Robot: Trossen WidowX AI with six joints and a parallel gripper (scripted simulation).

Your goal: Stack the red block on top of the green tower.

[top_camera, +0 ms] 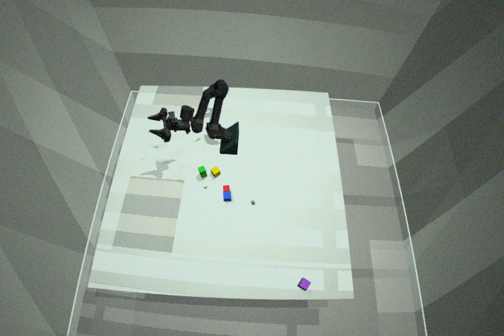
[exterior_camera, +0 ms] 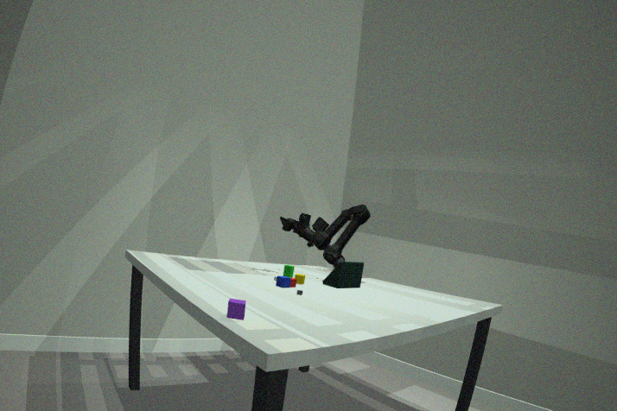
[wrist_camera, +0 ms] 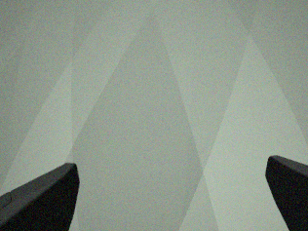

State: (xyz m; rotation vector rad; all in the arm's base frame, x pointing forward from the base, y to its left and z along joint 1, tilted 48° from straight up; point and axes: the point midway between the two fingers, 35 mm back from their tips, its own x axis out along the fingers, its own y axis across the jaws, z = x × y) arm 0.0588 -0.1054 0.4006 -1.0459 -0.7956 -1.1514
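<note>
My gripper tip is now 26 cm short of the red block, 37 cm to the right of it and 26 cm above it. From my gripper tip the other things lie so: tiny dark cube (34 cm ahead, 51 cm to the left, 27 cm below); yellow block (15 cm ahead, 32 cm to the left, 26 cm below); blue block (30 cm ahead, 38 cm to the left, 26 cm below).
</note>
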